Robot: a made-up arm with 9 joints. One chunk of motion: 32 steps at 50 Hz.
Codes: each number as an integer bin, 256 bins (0 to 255) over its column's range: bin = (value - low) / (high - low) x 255, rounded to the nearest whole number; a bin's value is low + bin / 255 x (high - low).
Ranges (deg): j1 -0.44..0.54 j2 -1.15..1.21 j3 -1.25..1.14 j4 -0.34..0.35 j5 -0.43..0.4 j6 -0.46..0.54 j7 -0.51..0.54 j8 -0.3..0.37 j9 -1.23..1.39
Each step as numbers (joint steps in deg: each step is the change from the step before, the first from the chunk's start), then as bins.
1 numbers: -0.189 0.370 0.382 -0.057 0.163 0.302 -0.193 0.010 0.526
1 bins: 65 164 174 105 182 194 77 118 171
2 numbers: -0.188 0.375 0.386 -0.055 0.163 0.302 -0.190 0.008 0.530
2 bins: 66 165 175 105 182 194 78 117 171
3 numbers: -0.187 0.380 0.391 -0.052 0.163 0.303 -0.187 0.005 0.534
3 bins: 66 165 175 106 182 195 78 116 172
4 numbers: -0.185 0.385 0.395 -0.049 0.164 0.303 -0.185 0.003 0.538
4 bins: 66 166 176 108 182 195 79 115 172
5 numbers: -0.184 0.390 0.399 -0.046 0.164 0.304 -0.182 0.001 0.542
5 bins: 67 166 176 109 182 195 80 115 172
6 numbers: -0.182 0.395 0.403 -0.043 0.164 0.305 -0.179 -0.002 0.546
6 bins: 67 167 176 110 182 195 80 113 173
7 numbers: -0.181 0.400 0.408 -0.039 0.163 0.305 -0.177 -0.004 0.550
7 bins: 67 167 177 111 182 195 81 113 173
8 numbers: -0.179 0.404 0.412 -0.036 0.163 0.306 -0.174 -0.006 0.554
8 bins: 68 168 177 112 182 195 82 112 174
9 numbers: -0.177 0.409 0.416 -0.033 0.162 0.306 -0.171 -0.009 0.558
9 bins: 68 168 178 113 182 195 82 111 174
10 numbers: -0.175 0.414 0.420 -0.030 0.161 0.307 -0.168 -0.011 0.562
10 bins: 69 169 178 115 182 196 83 110 174
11 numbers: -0.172 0.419 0.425 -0.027 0.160 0.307 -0.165 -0.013 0.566
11 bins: 70 170 179 116 181 196 84 109 175
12 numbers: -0.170 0.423 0.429 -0.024 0.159 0.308 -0.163 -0.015 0.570
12 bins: 70 170 179 117 181 196 84 108 175
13 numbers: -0.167 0.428 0.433 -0.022 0.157 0.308 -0.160 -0.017 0.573
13 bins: 71 171 180 118 180 196 85 108 175
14 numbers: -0.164 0.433 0.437 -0.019 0.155 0.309 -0.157 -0.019 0.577
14 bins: 72 171 180 119 180 196 86 107 176
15 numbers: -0.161 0.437 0.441 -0.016 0.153 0.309 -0.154 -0.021 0.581
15 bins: 73 171 180 120 179 196 86 106 176
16 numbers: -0.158 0.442 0.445 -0.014 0.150 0.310 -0.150 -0.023 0.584
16 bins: 73 172 181 120 178 196 87 105 177
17 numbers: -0.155 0.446 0.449 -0.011 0.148 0.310 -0.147 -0.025 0.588
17 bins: 74 172 181 122 178 196 88 105 177
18 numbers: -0.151 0.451 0.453 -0.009 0.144 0.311 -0.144 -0.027 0.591
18 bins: 75 173 182 122 176 197 89 104 177
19 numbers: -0.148 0.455 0.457 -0.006 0.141 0.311 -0.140 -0.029 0.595
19 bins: 76 173 182 123 175 197 90 103 178
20 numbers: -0.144 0.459 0.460 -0.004 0.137 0.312 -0.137 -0.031 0.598
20 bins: 77 174 182 124 174 197 91 102 178
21 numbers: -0.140 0.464 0.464 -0.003 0.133 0.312 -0.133 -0.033 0.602
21 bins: 78 174 183 125 173 197 92 102 178
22 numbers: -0.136 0.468 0.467 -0.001 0.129 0.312 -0.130 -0.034 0.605
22 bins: 79 175 183 125 172 197 92 101 179
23 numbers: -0.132 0.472 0.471 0.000 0.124 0.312 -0.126 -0.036 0.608
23 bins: 80 175 184 126 170 197 93 100 179
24 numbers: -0.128 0.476 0.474 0.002 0.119 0.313 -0.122 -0.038 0.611
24 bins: 81 176 184 126 169 197 94 100 179
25 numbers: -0.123 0.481 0.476 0.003 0.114 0.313 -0.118 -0.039 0.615
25 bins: 82 176 184 127 167 197 95 99 180
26 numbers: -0.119 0.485 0.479 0.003 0.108 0.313 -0.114 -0.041 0.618
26 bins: 84 177 184 127 165 197 96 99 180
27 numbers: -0.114 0.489 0.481 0.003 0.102 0.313 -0.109 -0.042 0.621
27 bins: 85 177 185 127 163 197 97 98 180
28 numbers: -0.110 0.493 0.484 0.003 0.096 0.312 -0.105 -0.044 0.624
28 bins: 86 178 185 127 162 197 98 97 180
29 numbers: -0.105 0.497 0.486 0.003 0.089 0.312 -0.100 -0.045 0.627
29 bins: 87 178 185 127 159 197 100 97 181
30 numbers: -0.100 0.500 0.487 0.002 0.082 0.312 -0.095 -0.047 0.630
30 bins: 88 178 185 126 157 197 101 96 181
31 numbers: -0.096 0.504 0.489 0.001 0.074 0.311 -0.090 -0.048 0.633
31 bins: 90 179 186 126 155 197 102 96 181
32 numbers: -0.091 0.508 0.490 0.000 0.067 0.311 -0.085 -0.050 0.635
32 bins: 91 179 186 126 153 197 103 95 182
